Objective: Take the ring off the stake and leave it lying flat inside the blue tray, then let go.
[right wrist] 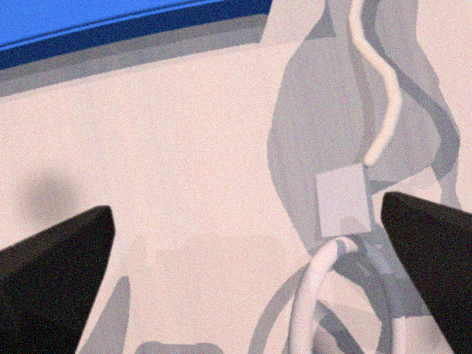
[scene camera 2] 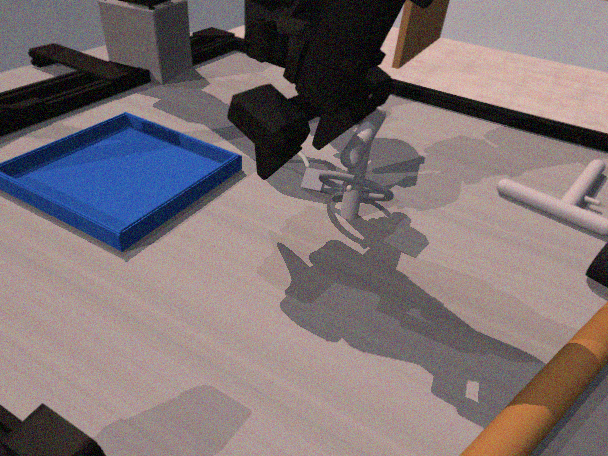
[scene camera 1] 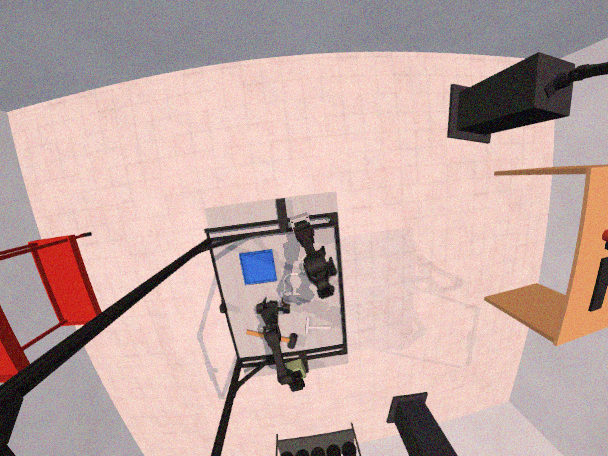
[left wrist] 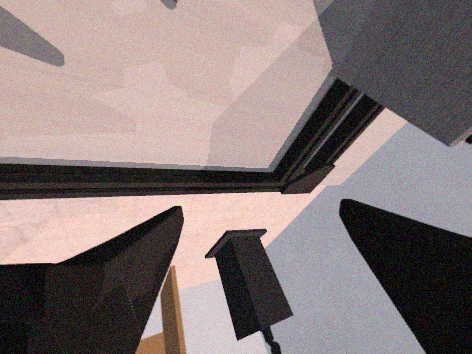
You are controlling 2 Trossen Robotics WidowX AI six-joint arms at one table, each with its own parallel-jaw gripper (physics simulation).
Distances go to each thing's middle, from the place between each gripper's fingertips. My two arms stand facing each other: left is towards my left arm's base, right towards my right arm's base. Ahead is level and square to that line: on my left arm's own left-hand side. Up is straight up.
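The blue tray point(scene camera 2: 118, 180) sits 170 mm to the left of my right hand, 90 mm behind it and 50 mm below it. Counted from that same right hand, the white cord point(right wrist: 395, 100) is 140 mm ahead, 140 mm to the left and 40 mm below, whereas the hammer point(scene camera 2: 536, 409) is 330 mm to the right, 10 mm behind and 30 mm below. As for the pale ring point(right wrist: 345, 201), my right hand is 40 mm short of it, 50 mm to the left of it and 30 mm above it. Going by its middle, the pale ring is nearer to my right hand than to my left hand.
From my left hand, I find the blue tray 130 mm to the right, 380 mm behind and 100 mm below. The pale cylinder point(scene camera 2: 567, 209) is 530 mm to the right of my left hand, 10 mm behind it and 100 mm below it. The pale ring is 350 mm to the right of this left hand, 240 mm behind it and 80 mm below it, and the white cord is 150 mm behind the left hand, 170 mm to the right of it and 90 mm below it.
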